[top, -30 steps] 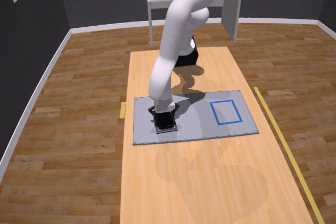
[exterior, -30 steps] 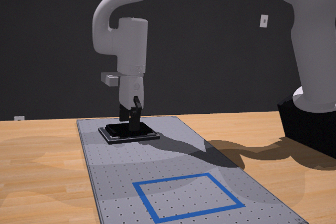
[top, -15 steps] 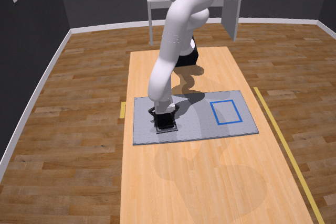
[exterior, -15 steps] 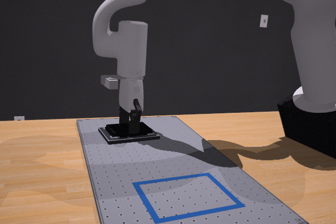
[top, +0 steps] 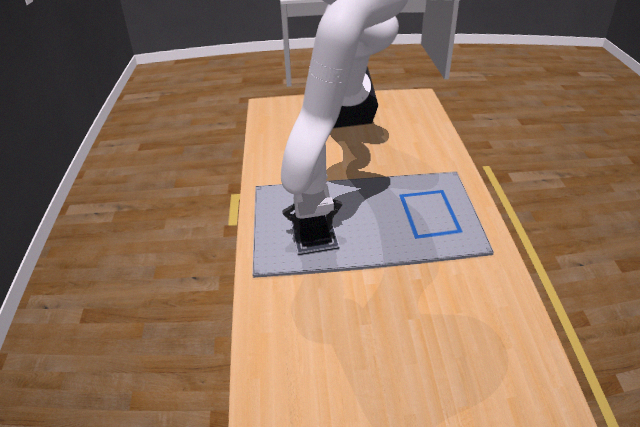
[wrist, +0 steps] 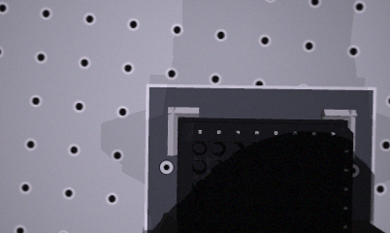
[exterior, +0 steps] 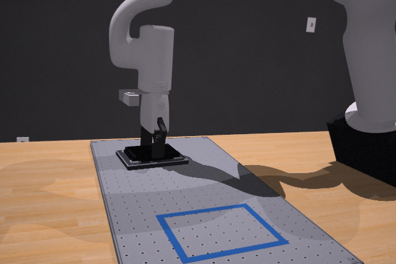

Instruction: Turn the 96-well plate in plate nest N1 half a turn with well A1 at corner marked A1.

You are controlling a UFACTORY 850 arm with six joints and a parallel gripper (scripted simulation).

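Now: the black 96-well plate 1 cm below my hand. From my hand the other things lie so: plate nest N1: 2 cm below.
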